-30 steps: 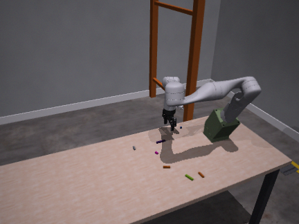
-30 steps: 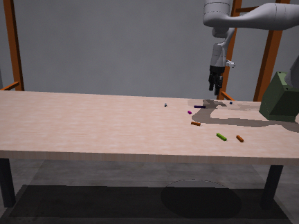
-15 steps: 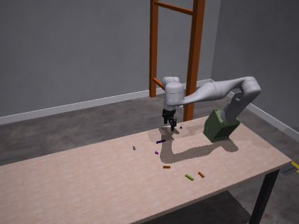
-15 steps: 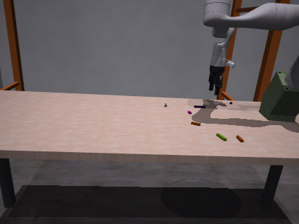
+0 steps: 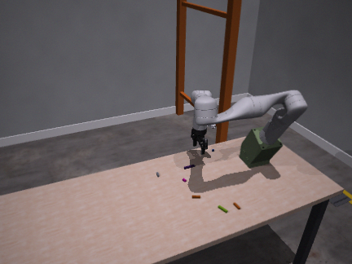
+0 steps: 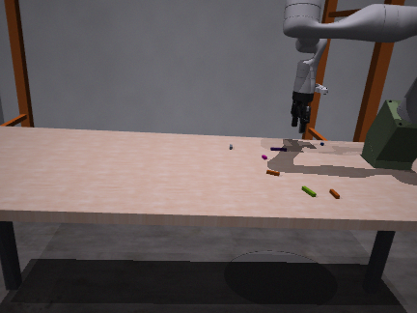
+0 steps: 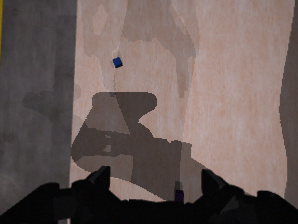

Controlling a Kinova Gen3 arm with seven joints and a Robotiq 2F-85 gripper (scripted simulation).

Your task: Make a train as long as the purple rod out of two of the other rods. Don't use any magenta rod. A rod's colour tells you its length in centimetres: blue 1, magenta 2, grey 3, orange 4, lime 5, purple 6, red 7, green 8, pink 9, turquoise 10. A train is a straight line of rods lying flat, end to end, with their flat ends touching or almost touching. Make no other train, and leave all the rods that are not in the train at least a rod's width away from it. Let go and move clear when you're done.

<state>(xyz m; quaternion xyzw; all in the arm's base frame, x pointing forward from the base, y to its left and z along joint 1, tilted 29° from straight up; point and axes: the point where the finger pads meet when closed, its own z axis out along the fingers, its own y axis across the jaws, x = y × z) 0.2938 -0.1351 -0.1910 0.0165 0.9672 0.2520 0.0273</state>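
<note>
The blue rod lies 13 cm behind my hand, 8 cm below it and 5 cm to the right of it. Also, from my hand: magenta rod 15 cm ahead, 12 cm to the left, 8 cm below; purple rod 8 cm below, 7 cm ahead, 3 cm to the left; grey rod 26 cm ahead, 8 cm below, 2 cm to the left.
</note>
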